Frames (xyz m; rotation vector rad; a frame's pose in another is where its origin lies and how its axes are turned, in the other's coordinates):
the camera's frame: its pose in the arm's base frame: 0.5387 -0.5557 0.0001 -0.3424 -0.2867 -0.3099
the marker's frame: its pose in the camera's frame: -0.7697 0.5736 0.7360 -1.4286 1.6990 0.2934
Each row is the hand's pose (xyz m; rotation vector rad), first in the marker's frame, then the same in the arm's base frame.
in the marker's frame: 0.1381 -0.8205 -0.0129 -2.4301 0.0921 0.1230
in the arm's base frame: 0.3698 -0.0131 0.7576 1.4301 -1.0898 -1.5611
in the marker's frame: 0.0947 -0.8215 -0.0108 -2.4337 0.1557 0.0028
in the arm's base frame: 0.3736 0.0257 0.7768 1.4848 -1.0379 -1.4596
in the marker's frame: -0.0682 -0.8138 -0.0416 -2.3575 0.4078 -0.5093
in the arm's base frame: 0.3506 0.1655 0.8632 1.6954 -0.8269 -1.0166
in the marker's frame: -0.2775 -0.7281 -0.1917 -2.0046 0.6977 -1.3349
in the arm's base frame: 0.1876 0.3447 0.9857 1.9462 -0.4202 -0.2954
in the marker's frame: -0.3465 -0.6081 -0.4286 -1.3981 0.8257 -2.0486
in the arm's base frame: -0.0695 0.3892 1.0706 2.0707 0.0325 0.4155
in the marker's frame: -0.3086 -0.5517 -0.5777 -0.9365 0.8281 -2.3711
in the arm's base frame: -0.2223 0.3376 1.1001 2.0842 0.3020 0.8354
